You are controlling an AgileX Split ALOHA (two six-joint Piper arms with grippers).
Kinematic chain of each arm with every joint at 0, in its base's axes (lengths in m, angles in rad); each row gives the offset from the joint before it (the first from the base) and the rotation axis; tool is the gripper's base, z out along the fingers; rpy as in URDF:
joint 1: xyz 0 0 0.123 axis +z
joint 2: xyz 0 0 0 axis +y
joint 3: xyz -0.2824 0 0.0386 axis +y
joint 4: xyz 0.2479 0 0.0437 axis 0.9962 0 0.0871
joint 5: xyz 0 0 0 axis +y
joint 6: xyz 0.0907 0 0.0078 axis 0.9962 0 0.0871
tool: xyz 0 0 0 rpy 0 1.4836 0
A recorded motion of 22 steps. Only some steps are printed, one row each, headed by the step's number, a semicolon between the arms.
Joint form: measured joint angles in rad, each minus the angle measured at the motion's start. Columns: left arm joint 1, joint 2, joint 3, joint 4, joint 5, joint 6; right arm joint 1, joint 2, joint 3, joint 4, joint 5, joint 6.
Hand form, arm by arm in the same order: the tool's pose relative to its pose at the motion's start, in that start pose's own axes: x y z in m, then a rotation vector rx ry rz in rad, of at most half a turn. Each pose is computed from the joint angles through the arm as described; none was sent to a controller.
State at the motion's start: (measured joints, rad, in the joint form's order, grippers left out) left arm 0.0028 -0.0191 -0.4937 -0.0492 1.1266 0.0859; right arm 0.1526 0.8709 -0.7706 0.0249 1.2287 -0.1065
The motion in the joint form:
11: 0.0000 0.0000 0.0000 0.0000 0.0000 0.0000; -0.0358 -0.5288 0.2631 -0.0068 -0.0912 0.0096
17: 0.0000 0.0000 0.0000 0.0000 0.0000 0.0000; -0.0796 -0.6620 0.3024 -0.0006 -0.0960 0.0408
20: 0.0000 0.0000 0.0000 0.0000 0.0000 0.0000; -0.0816 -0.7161 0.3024 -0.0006 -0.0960 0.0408
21: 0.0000 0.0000 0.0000 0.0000 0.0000 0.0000; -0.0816 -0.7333 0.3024 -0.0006 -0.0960 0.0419
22: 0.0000 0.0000 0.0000 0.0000 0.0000 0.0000; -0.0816 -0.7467 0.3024 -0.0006 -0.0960 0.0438
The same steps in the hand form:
11: 0.0000 0.0000 0.0000 0.0000 0.0000 0.0000; 0.0906 0.0068 -0.0006 0.0578 -0.3535 0.0331
17: 0.0000 0.0000 0.0000 0.0000 0.0000 0.0000; 0.1092 0.0087 0.0003 0.0788 -0.4522 0.0998
20: 0.0000 0.0000 0.0000 0.0000 0.0000 0.0000; 0.1158 0.0099 -0.0031 0.0860 -0.5059 0.0990
21: 0.0000 0.0000 0.0000 0.0000 0.0000 0.0000; 0.1179 0.0104 -0.0042 0.0876 -0.5230 0.0993
22: 0.0000 0.0000 0.0000 0.0000 0.0000 0.0000; 0.1196 0.0107 -0.0049 0.0886 -0.5364 0.1005

